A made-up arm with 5 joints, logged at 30 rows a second.
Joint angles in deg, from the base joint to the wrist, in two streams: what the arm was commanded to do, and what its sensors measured. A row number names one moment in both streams.
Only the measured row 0 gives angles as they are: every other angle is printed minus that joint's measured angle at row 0.
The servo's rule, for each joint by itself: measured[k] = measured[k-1] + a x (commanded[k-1-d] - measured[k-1]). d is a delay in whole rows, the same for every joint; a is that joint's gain. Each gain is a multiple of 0.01, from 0.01 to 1. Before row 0 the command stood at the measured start. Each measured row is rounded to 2 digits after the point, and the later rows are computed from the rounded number. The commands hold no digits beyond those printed.
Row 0, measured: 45.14 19.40 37.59 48.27 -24.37
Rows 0 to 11, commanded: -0.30 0.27 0.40 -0.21 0.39; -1.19 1.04 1.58 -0.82 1.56; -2.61 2.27 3.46 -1.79 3.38; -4.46 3.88 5.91 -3.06 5.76; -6.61 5.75 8.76 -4.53 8.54; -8.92 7.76 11.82 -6.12 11.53; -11.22 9.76 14.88 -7.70 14.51; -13.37 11.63 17.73 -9.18 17.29; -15.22 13.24 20.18 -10.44 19.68; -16.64 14.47 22.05 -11.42 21.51; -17.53 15.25 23.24 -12.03 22.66; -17.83 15.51 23.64 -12.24 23.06
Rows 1 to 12, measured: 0.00 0.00 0.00 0.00 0.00; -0.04 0.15 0.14 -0.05 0.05; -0.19 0.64 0.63 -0.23 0.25; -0.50 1.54 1.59 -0.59 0.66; -1.01 2.83 3.06 -1.16 1.32; -1.74 4.44 5.00 -1.94 2.26; -2.67 6.27 7.32 -2.90 3.47; -3.78 8.19 9.89 -4.00 4.91; -5.03 10.08 12.56 -5.19 6.52; -6.35 11.82 15.15 -6.40 8.23; -7.69 13.28 17.50 -7.55 9.96; -8.97 14.36 19.45 -8.58 11.61
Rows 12 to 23, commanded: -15.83 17.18 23.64 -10.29 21.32; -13.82 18.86 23.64 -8.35 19.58; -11.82 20.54 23.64 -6.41 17.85; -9.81 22.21 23.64 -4.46 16.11; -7.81 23.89 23.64 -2.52 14.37; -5.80 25.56 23.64 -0.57 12.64; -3.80 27.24 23.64 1.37 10.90; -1.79 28.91 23.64 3.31 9.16; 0.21 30.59 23.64 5.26 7.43; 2.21 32.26 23.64 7.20 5.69; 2.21 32.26 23.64 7.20 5.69; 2.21 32.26 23.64 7.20 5.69
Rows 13 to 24, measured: -10.12 14.99 20.87 -9.42 13.10; -10.86 16.19 21.81 -9.62 14.17; -11.24 17.66 22.43 -9.33 14.87; -11.32 19.24 22.84 -8.66 15.26; -11.12 20.87 23.11 -7.69 15.37; -10.69 22.53 23.29 -6.50 15.24; -10.05 24.20 23.41 -5.14 14.90; -9.24 25.87 23.49 -3.64 14.38; -8.27 27.54 23.54 -2.04 13.70; -7.17 29.22 23.57 -0.36 12.88; -5.95 30.89 23.59 1.38 11.95; -4.89 31.64 23.61 2.72 11.14
